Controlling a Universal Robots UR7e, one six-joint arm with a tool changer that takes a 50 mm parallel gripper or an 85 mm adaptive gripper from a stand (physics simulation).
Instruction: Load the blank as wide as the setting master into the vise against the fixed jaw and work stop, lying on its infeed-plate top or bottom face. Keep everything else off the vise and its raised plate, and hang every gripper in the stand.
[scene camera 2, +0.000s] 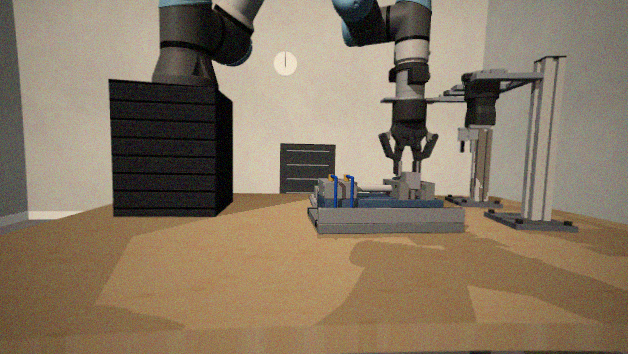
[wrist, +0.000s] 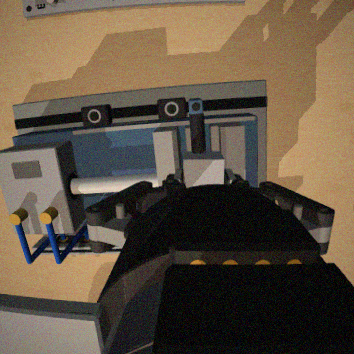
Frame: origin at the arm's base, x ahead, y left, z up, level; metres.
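Where they show: hand, its tool point: (scene camera 2: 409, 94); arm's base, origin of its link: (scene camera 2: 186, 90).
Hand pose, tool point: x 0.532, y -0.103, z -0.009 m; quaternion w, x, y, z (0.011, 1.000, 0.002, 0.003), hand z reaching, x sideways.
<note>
Things, the pixels of their top centre, and the offset from my tool point. "spot": a spot on its surface instead.
- grey blank, centre of its top: (wrist: 203, 194) (scene camera 2: 408, 171) dx +0.001, dy -0.013, dz -0.177 m
- vise, centre of its top: (wrist: 124, 194) (scene camera 2: 378, 179) dx -0.070, dy -0.021, dz -0.195 m
- work stop, centre of its top: (wrist: 197, 132) dx -0.004, dy +0.035, dz -0.198 m
- vise's drive block, centre of its top: (wrist: 32, 194) (scene camera 2: 336, 180) dx -0.165, dy -0.023, dz -0.199 m
- pale panel, a spot on its surface: (wrist: 47, 330) spot: dx -0.044, dy +0.014, dz -0.013 m
My adaptive gripper (scene camera 2: 407, 169) (wrist: 203, 179) points straight down over the vise, with its fingers partly closed on the sides of a grey blank (scene camera 2: 411, 179) (wrist: 204, 172). The blank is at the jaw gap and its top stands above the jaws; its underside is hidden. The vise (scene camera 2: 400, 203) (wrist: 115, 150) sits on its raised plate (scene camera 2: 390, 220) (wrist: 142, 94). The dark rod of the work stop (wrist: 198, 135) reaches the blank's far end. The fixed jaw (wrist: 233, 150) is to the right, the moving jaw (wrist: 165, 150) to the left. The setting master cannot be made out.
The parallel gripper (scene camera 2: 481, 107) hangs in the stand (scene camera 2: 544, 140), right of the arm. The vise's drive block (wrist: 35, 187) has blue hoses (scene camera 2: 335, 192) (wrist: 52, 245) at its front. A black ribbed pedestal (scene camera 2: 164, 150) is at left. A pale panel (wrist: 47, 330) shows at lower left in the wrist view.
</note>
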